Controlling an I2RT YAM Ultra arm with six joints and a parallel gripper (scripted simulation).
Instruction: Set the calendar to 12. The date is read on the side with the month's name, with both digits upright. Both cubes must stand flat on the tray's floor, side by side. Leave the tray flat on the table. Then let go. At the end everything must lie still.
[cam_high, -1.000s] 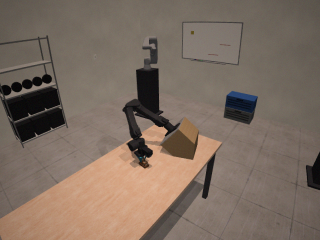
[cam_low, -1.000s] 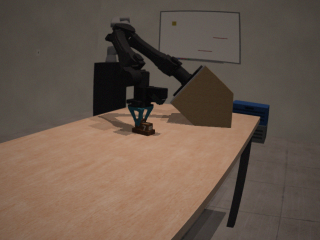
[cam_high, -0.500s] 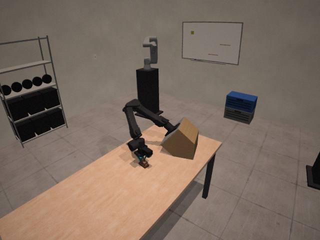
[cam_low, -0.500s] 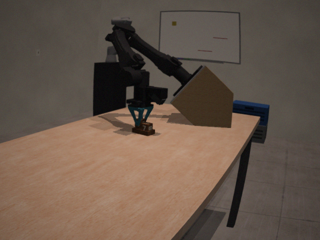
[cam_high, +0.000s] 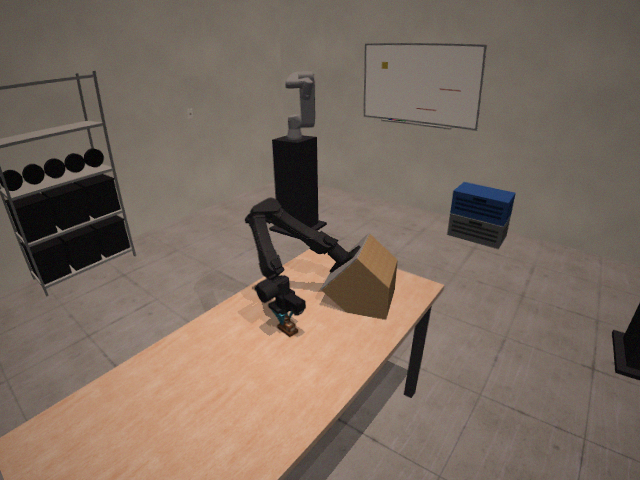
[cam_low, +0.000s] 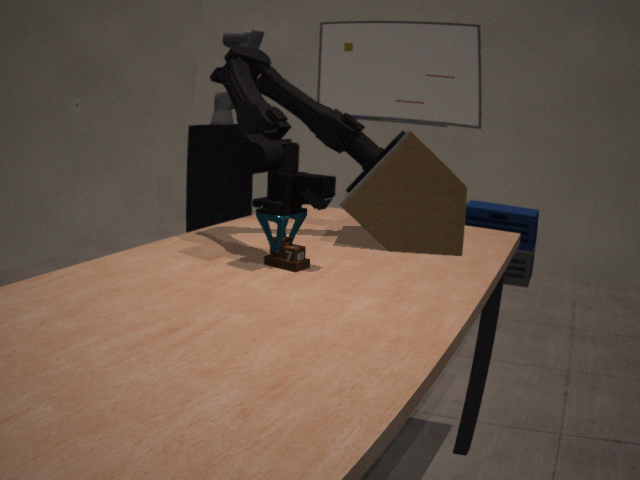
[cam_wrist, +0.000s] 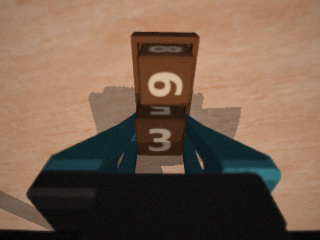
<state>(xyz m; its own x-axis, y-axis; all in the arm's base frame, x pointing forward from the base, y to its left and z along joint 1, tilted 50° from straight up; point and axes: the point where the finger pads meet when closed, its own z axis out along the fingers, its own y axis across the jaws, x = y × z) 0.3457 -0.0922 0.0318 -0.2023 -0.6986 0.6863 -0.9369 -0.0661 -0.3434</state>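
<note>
The dark brown calendar tray is 1 cm ahead of my hand, 2 cm to the left of it and 3 cm below it. The rest, counted from my hand: cube (1 cm ahead, 3 cm to the left, 1 cm below).
</note>
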